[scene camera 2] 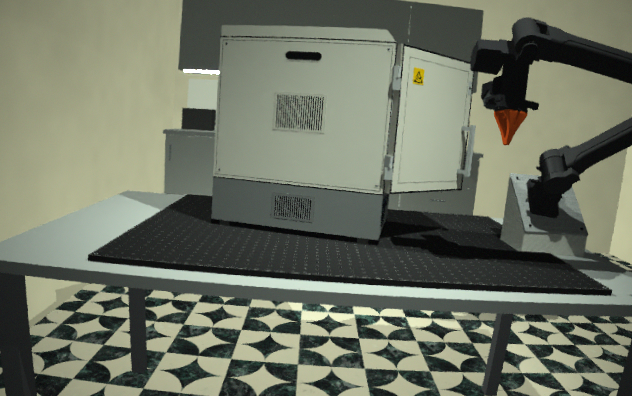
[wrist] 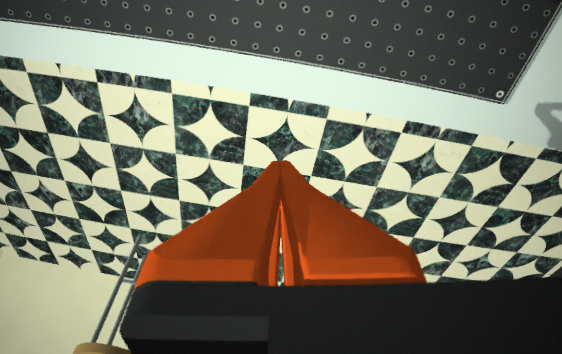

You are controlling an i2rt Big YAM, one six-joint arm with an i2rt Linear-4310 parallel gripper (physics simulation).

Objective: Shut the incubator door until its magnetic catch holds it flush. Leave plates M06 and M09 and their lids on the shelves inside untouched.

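Places are measured from the arm's base along level axes (x up, y ahead, z left), in metres.
Pixels of known places: gripper, fingertip midpoint: [scene camera 2: 506, 145] [wrist: 280, 175]; arm's base, link origin: [scene camera 2: 541, 199].
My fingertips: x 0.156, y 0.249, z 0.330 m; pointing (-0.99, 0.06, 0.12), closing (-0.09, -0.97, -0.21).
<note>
Ahead of a thing's pixels: the offset from my fingertips to its top centre. "spot": to the spot under its first point. Level surfaces: height alone.
The incubator [scene camera 2: 345, 110] is a large pale box with a grey base, seen from its side in the scene view. Its door {spot: dy +0.122, dx +0.042, dz -0.253 m} [scene camera 2: 432, 120] stands open to the right, with a yellow warning label and a pale vertical handle {spot: dy -0.005, dx -0.035, dz -0.322 m} [scene camera 2: 468, 151] near its free edge. My gripper [scene camera 2: 506, 143] [wrist: 280, 175] is shut and empty, its orange fingertips pointing down, to the right of the door's handle edge in the scene view and apart from it. Plates M06 and M09, their lids and the shelves inside are hidden by the incubator's side. The door does not show in the wrist view.
The incubator stands on a black perforated board {dx -0.293 m} [scene camera 2: 300, 255] [wrist: 325, 35] on a pale table {dx -0.306 m} [scene camera 2: 65, 225] [wrist: 200, 57]. The arm's sloped grey base block [scene camera 2: 555, 242] is at the right. Grey cabinets [scene camera 2: 187, 160] stand behind. A thin metal rack [wrist: 107, 305] shows at the lower left in the wrist view.
</note>
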